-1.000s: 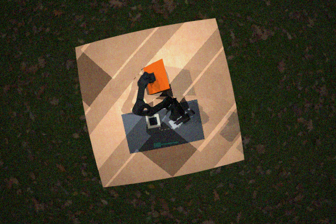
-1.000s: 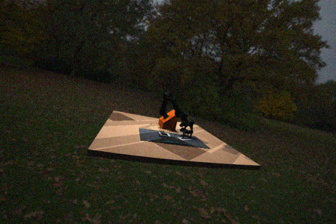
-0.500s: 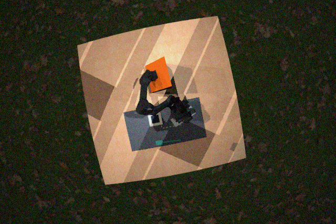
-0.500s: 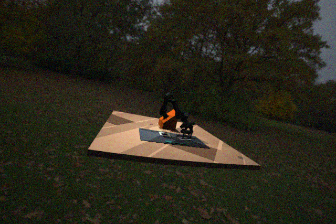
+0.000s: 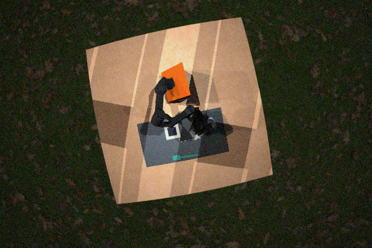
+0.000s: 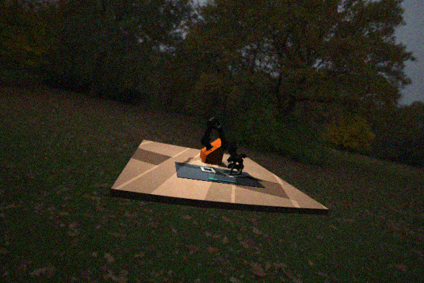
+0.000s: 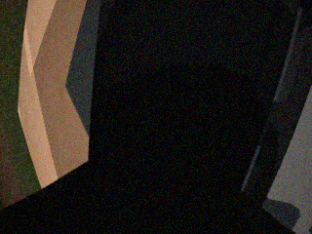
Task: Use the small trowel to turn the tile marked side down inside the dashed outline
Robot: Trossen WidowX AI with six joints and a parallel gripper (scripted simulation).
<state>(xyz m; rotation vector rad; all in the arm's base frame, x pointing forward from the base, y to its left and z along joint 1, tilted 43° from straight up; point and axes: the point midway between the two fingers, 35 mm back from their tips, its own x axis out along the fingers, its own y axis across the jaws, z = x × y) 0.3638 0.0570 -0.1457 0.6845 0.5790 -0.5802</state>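
My gripper tip is now 250 mm to the left of the white tile, 70 mm past it and 40 mm above it. Round my gripper tip: teal trowel 230 mm to the right, 140 mm ahead, 50 mm below; dark grey mat 190 mm to the right, 70 mm below, 10 mm ahead.
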